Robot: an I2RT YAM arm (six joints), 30 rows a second.
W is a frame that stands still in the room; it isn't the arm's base.
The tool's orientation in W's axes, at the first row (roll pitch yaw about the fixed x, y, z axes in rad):
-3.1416, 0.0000, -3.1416
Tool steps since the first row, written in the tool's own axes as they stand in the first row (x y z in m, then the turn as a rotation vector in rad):
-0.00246, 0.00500, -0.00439, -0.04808, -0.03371, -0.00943
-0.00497, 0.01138, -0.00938, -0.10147, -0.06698, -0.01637
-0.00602, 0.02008, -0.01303, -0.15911, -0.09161, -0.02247
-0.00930, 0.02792, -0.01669, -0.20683, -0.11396, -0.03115
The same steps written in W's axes. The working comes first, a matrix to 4 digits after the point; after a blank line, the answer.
The tool's axes in the first row as the columns of a matrix, in W's axes (used below as rounded here):
-1.0000, 0.0000, 0.0000
0.0000, 1.0000, 0.0000
0.0000, 0.0000, -1.0000

0.00246, 0.00500, 0.00439, 0.04808, -0.03371, 0.00943
0.00497, 0.01138, 0.00938, 0.10147, -0.06698, 0.01637
0.00602, 0.02008, 0.01303, 0.15911, -0.09161, 0.02247
0.00930, 0.02792, 0.01669, 0.20683, -0.11396, 0.03115

